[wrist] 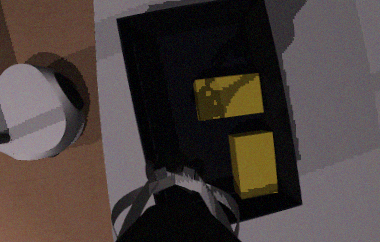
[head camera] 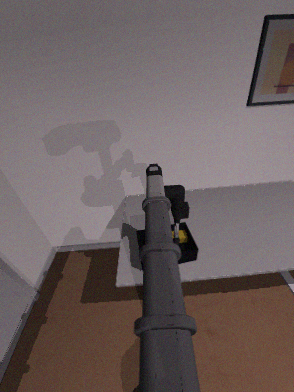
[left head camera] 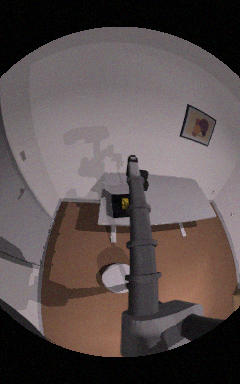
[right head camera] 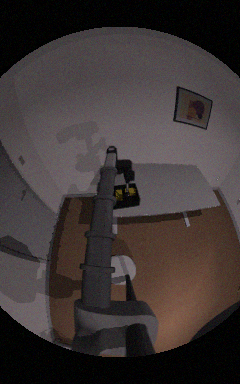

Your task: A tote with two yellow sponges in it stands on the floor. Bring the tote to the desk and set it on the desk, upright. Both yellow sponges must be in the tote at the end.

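Where they show: gripper, between the fingertips: (wrist: 174,165) (head camera: 176,242) (right head camera: 126,194); robot's base, origin of its link: (left head camera: 118,277) (right head camera: 119,268).
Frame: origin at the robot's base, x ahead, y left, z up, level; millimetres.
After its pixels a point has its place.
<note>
The black tote (head camera: 189,250) {y -175, x 672, z 693 mm} (left head camera: 115,206) {y 80, x 687, z 696 mm} (right head camera: 130,201) {y -119, x 594, z 777 mm} (wrist: 173,92) {y 4, x 629, z 696 mm} stands upright on the grey desk (head camera: 245,227) {y -566, x 815, z 693 mm} (left head camera: 177,197) {y -676, x 851, z 693 mm} (right head camera: 171,186) {y -609, x 838, z 693 mm} (wrist: 333,108) {y -34, x 930, z 693 mm}, near its front left corner. Two yellow sponges (wrist: 229,95) {y -7, x 714, z 741 mm} (wrist: 254,163) {y -115, x 751, z 741 mm} lie on its bottom, and they also show in the head view (head camera: 181,238) {y -136, x 727, z 737 mm}. My gripper (wrist: 174,165) {y -88, x 628, z 834 mm} (head camera: 176,238) {y -88, x 628, z 834 mm} hangs above the tote, over its left wall near the close end. Its fingertips meet and I see nothing between them. The arm hides the tote's left part in the head view.
A white round object (left head camera: 114,277) {y 52, x 5, z 187 mm} (right head camera: 126,266) {y -89, x 42, z 187 mm} (wrist: 31,111) {y 4, x 47, z 187 mm} stands on the brown floor under the arm, left of the desk's edge. The desk has white legs (left head camera: 113,237) and stands against the wall. A framed picture (head camera: 276,59) {y -770, x 1303, z 1569 mm} hangs above it.
</note>
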